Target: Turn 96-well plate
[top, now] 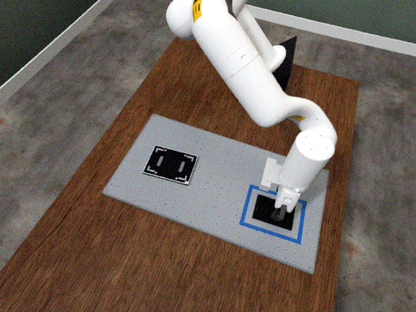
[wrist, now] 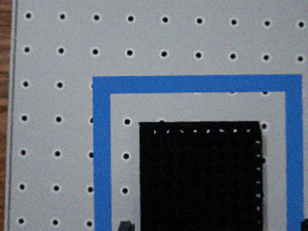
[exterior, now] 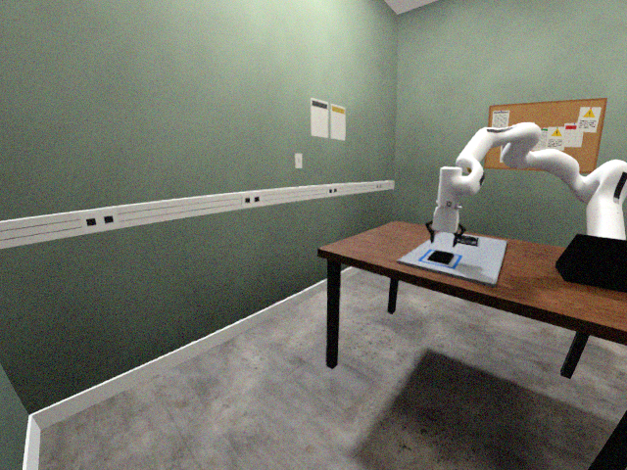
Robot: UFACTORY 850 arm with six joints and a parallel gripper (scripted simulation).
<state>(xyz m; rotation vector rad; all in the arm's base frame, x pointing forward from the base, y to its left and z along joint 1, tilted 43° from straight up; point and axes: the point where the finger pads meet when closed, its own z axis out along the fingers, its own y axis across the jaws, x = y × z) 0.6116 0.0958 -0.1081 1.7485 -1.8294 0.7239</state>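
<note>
My hand is 60 mm above the black 96-well plate. Round my hand: plate nest N1: 380 mm to the right, 70 mm below, 70 mm behind.
</note>
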